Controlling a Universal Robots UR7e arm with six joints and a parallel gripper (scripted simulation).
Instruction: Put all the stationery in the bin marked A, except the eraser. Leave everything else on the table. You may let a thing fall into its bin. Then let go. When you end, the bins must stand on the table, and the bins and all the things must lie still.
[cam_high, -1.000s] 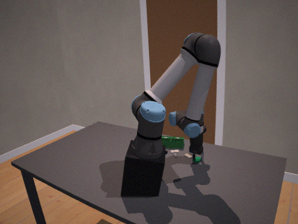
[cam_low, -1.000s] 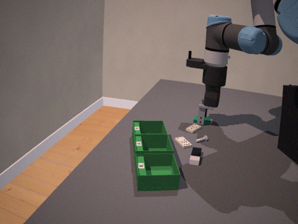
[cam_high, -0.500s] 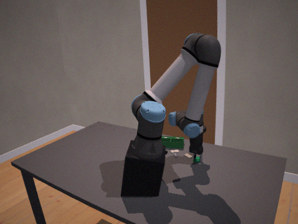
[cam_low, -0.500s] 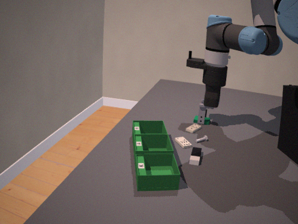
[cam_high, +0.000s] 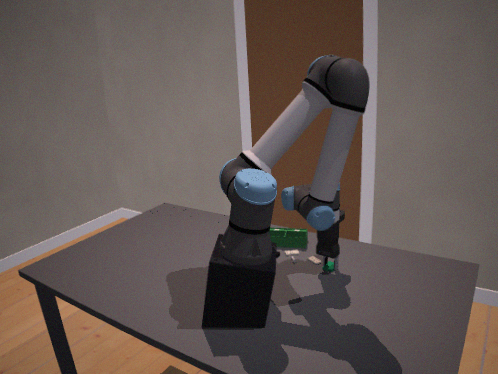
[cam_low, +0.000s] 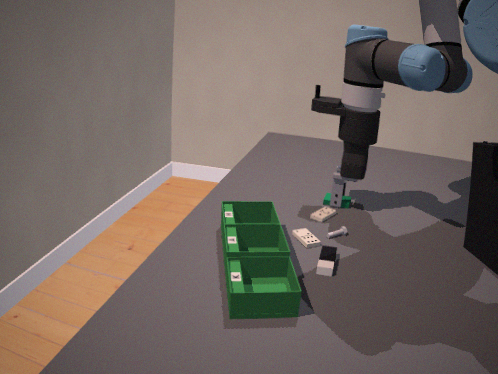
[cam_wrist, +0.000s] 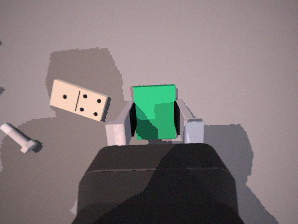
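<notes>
My hand is 10 mm above the green block. Also, from my hand: bolt 140 mm to the left, 10 mm below; then black-and-white block 20 mm ahead, 250 mm to the left, 10 mm below; then domino 20 mm ahead, 70 mm to the left, 10 mm below.
</notes>
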